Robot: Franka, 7 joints.
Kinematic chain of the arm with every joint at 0, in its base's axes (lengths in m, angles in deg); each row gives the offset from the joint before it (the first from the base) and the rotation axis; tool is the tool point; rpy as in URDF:
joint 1: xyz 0 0 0.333 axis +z
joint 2: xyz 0 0 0 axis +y
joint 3: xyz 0 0 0.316 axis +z
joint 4: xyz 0.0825 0 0 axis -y
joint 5: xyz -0.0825 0 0.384 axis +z
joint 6: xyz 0 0 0 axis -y
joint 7: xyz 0.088 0 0 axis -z
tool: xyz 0 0 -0.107 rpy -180 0 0
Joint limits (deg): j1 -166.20..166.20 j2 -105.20..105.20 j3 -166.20..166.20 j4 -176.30..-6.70 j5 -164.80..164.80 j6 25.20..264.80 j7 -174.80..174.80
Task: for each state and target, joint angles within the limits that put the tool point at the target. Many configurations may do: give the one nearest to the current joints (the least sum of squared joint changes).
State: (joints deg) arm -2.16 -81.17 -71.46 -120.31 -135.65 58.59 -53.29
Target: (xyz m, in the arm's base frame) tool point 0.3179 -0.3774 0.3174
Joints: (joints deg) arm 48.44 -84.90 -81.30 -142.99 -132.07 72.35 -53.29
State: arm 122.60 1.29 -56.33 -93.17 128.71 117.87 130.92
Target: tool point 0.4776 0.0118 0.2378
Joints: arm 75.66 26.71 -73.23 -140.96 127.98 130.43 130.92
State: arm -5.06 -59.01 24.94 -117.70 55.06 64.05 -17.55
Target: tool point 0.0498 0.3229 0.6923
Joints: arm -1.84 -62.07 30.09 -117.13 55.94 62.72 -17.55
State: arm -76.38 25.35 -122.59 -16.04 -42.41 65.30 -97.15
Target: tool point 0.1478 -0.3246 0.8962
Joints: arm -58.89 45.48 -128.49 -6.70 -46.79 29.62 -97.15
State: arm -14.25 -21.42 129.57 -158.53 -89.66 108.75 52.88
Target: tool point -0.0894 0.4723 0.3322
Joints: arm -15.40 -2.29 126.86 -138.25 -91.85 100.18 52.88
